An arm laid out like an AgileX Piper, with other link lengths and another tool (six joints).
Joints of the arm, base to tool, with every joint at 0 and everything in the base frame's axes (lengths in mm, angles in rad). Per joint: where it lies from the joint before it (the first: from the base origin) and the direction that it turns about. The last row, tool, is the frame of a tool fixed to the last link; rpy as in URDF.
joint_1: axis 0 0 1 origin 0.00 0.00 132.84
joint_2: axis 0 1 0 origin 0.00 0.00 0.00
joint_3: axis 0 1 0 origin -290.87 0.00 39.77
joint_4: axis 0.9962 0 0.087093 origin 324.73 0.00 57.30
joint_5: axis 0 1 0 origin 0.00 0.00 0.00
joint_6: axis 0.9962 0 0.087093 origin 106.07 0.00 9.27
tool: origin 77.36 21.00 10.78 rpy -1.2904 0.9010 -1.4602
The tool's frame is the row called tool.
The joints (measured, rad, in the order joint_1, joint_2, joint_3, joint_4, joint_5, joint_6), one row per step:
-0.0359, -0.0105, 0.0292, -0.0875, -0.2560, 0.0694
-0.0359, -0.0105, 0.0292, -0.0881, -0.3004, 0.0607
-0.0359, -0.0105, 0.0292, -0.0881, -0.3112, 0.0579
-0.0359, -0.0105, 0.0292, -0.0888, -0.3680, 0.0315
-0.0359, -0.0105, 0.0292, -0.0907, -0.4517, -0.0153
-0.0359, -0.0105, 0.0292, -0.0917, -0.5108, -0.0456
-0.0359, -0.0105, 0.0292, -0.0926, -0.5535, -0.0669
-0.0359, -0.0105, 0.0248, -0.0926, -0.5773, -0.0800
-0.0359, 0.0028, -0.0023, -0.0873, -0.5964, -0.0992
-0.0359, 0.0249, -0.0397, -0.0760, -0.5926, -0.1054
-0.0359, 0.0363, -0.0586, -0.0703, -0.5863, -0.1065
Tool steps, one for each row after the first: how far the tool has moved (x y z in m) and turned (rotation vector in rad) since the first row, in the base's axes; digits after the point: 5 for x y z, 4 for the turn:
-0.00291, 0.00085, 0.00740, -0.0106, -0.0441, 0.0009
-0.00367, 0.00106, 0.00918, -0.0137, -0.0548, 0.0008
-0.00782, 0.00220, 0.01811, -0.0412, -0.1112, -0.0043
-0.01472, 0.00396, 0.03066, -0.0888, -0.1944, -0.0175
-0.02020, 0.00517, 0.03923, -0.1186, -0.2533, -0.0277
-0.02447, 0.00605, 0.04523, -0.1394, -0.2959, -0.0358
-0.02765, 0.00651, 0.05057, -0.1514, -0.3240, -0.0416
-0.03143, 0.00638, 0.06348, -0.1635, -0.3569, -0.0520
-0.03270, 0.00522, 0.07672, -0.1578, -0.3685, -0.0572
-0.03278, 0.00457, 0.08276, -0.1531, -0.3697, -0.0587

